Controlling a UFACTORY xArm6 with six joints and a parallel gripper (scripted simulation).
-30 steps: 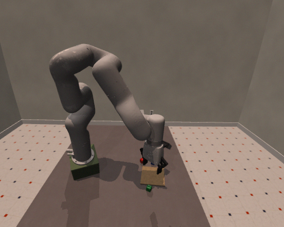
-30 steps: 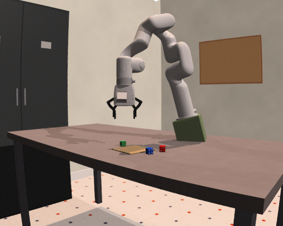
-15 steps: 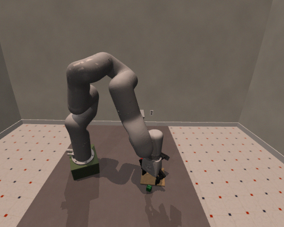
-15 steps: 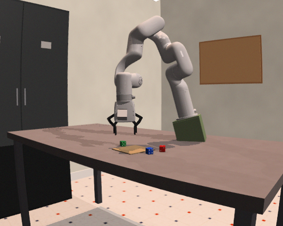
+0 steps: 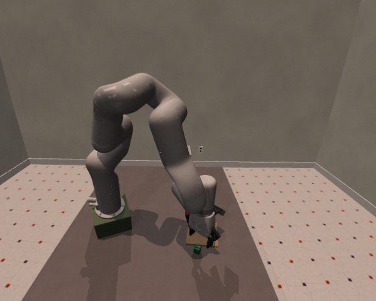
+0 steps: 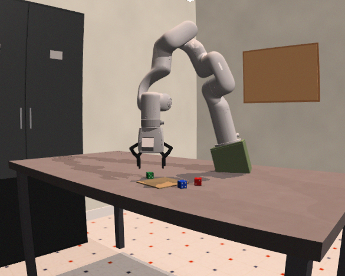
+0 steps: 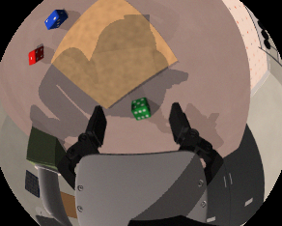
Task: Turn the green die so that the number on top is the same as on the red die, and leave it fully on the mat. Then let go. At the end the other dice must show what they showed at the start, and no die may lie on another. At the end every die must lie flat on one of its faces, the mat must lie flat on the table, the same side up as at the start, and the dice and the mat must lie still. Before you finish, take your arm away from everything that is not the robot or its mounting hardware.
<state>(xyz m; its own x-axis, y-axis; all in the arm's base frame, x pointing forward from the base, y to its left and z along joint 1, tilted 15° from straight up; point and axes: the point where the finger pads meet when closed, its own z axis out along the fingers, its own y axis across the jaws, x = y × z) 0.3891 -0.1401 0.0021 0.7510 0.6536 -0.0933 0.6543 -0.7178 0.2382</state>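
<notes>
The green die lies 10 mm behind my hand, 20 mm to the right of it and 40 mm below it. Round my hand: red die (30 mm behind, 200 mm to the left, 40 mm below); tan mat (20 mm ahead, 80 mm to the left, 50 mm below); blue die (40 mm ahead, 180 mm to the left, 40 mm below).
</notes>
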